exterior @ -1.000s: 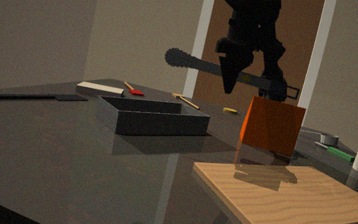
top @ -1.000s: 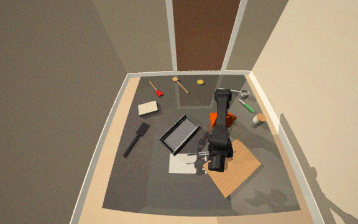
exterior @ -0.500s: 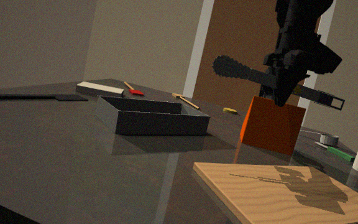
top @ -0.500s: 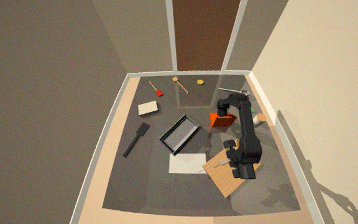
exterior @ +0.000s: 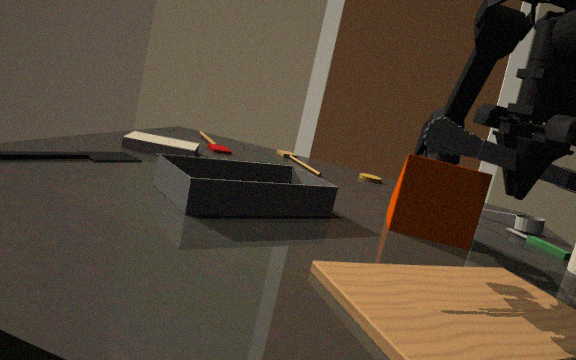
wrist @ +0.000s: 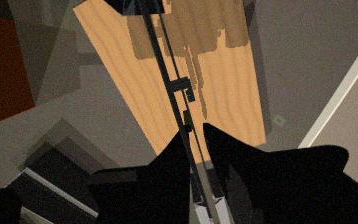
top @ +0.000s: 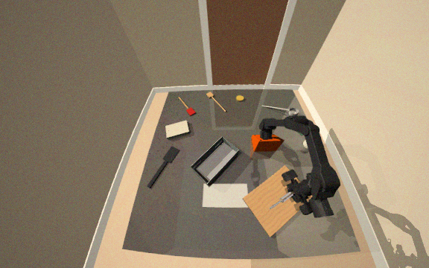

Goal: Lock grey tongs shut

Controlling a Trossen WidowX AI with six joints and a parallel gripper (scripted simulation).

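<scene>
Right now the yellow mark is 4 cm above my gripper tip, 3 cm behind it and 1 cm to the right of it. Round my gripper tip: wooden board: 15 cm below; cork-topped jar: 34 cm to the right, 33 cm behind, 12 cm below; grey roasting tin: 37 cm ahead, 25 cm to the right, 13 cm below.
</scene>
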